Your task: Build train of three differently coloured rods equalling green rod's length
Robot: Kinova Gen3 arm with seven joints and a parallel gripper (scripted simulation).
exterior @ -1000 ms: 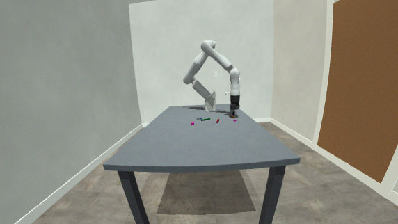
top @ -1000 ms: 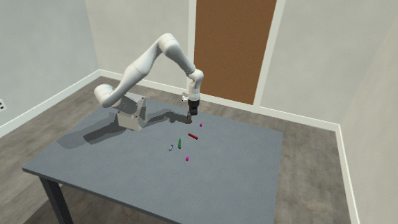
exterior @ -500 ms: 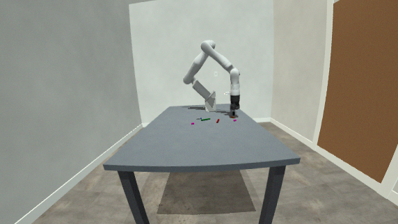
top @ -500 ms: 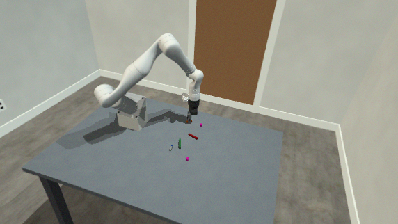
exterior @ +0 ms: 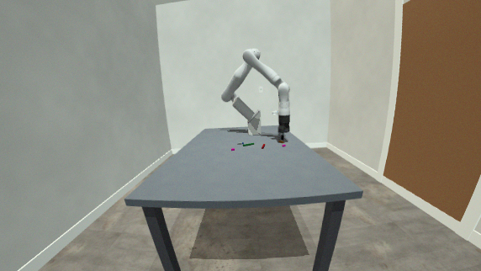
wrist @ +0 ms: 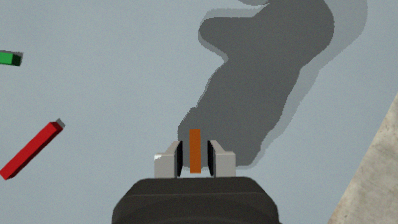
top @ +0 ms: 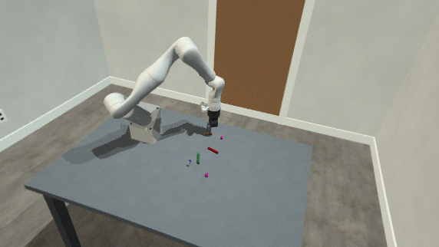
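Right now the orange rod is 30 mm below my hand. From my hand the other things lie so: red rod: 140 mm to the right, 80 mm ahead, 30 mm below; blue rod: 270 mm to the right, 30 mm below, 10 mm behind; green rod: 230 mm to the right, 30 mm below, 30 mm ahead.
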